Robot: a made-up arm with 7 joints.
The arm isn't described. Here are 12 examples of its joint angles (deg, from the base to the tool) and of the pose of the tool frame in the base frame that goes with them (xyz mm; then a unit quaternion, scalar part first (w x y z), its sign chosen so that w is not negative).
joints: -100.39 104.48 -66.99 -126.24 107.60 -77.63 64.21
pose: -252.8 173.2 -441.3 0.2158 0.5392 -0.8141 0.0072
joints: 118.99 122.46 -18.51 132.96 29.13 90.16 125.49
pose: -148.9 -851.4 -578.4 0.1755 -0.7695 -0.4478 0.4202
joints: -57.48 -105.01 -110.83 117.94 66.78 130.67 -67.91
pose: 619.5 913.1 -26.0 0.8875 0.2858 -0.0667 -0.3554
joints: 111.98 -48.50 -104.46 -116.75 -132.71 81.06 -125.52
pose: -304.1 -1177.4 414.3 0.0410 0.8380 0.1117 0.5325
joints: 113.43 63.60 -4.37 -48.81 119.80 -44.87 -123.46
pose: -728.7 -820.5 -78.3 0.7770 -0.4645 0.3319 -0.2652
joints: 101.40 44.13 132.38 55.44 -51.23 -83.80 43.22
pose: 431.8 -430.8 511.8 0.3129 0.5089 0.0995 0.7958
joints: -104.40 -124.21 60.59 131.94 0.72 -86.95 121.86
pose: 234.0 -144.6 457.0 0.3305 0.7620 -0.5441 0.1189
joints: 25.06 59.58 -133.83 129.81 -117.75 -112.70 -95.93
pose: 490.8 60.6 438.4 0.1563 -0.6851 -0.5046 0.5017
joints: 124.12 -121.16 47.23 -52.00 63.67 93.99 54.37
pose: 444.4 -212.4 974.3 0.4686 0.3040 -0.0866 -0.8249
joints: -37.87 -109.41 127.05 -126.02 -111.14 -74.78 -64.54
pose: -181.2 206.6 147.3 0.6924 -0.5438 -0.2856 -0.3786
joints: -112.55 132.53 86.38 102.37 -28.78 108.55 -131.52
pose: -635.7 961.3 217.5 0.8044 -0.0467 -0.1833 0.5632
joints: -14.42 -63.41 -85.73 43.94 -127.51 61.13 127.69
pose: -294.8 -57.2 402.1 0.2930 0.1119 0.1355 0.9398
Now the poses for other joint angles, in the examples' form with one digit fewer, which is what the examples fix.
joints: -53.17 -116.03 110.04 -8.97 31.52 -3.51 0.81
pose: 211 980 866 0.146 -0.191 0.777 0.582
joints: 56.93 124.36 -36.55 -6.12 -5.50 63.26 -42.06
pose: 525 -1026 621 0.064 0.412 -0.226 -0.881
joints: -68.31 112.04 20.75 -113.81 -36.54 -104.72 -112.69
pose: 406 377 477 0.240 -0.467 0.817 0.237
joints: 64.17 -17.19 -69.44 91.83 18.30 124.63 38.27
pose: -309 -36 -167 0.690 0.498 -0.439 0.289
